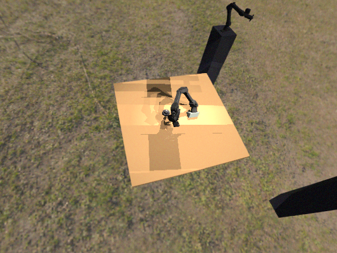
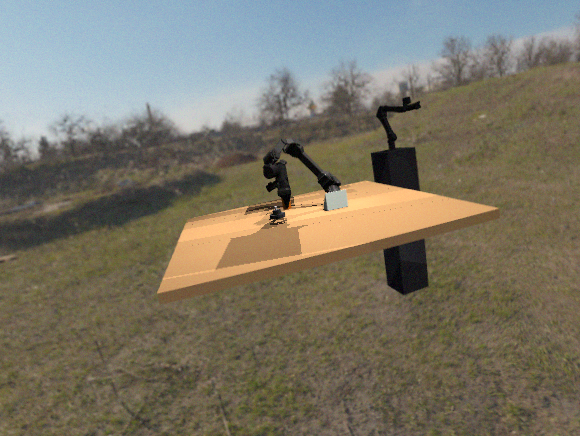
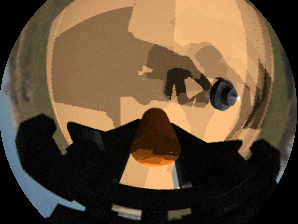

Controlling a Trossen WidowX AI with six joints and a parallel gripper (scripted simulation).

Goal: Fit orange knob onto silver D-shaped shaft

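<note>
My gripper tip is now 20 cm to the left of the round dark pedestal, 5 cm above it and 1 cm short of it. The rest, counted from my gripper tip: orange knob 3 cm above.
</note>
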